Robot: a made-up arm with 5 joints.
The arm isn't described. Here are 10 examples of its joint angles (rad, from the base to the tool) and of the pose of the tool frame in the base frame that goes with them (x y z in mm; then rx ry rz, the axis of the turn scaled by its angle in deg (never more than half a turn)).
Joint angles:
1: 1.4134 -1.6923 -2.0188 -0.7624 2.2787
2: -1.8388 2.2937 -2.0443 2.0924 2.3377
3: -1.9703 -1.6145 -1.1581 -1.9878 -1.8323
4: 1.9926 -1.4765 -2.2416 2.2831 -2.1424
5: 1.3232 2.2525 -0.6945 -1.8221 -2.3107
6: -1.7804 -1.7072 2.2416 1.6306 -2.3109
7: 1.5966 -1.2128 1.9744 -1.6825 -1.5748
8: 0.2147 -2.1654 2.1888 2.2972 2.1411
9: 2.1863 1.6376 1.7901 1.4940 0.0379
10: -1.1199 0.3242 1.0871 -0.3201 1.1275
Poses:
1: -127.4 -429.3 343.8 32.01 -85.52 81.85
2: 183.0 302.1 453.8 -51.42 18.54 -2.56
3: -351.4 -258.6 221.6 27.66 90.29 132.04
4: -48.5 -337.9 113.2 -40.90 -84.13 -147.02
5: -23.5 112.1 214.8 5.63 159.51 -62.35
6: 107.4 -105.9 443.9 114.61 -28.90 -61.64
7: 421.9 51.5 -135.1 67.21 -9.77 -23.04
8: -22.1 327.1 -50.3 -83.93 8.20 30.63
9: 155.5 -666.0 -150.0 -29.10 47.23 -75.16
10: -767.4 -127.9 144.9 0.19 -169.38 28.19
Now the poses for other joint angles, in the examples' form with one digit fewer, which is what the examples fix.
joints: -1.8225 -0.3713 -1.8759 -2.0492 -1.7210
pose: 210 -423 190 75.0 -82.9 -104.0
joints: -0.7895 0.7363 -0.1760 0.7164 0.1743
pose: 454 -99 -236 -80.4 34.1 25.7
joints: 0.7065 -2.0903 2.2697 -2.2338 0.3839
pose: -618 349 85 -56.9 -158.7 -21.5
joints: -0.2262 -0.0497 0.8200 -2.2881 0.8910
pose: 346 224 -210 145.6 53.7 -10.1
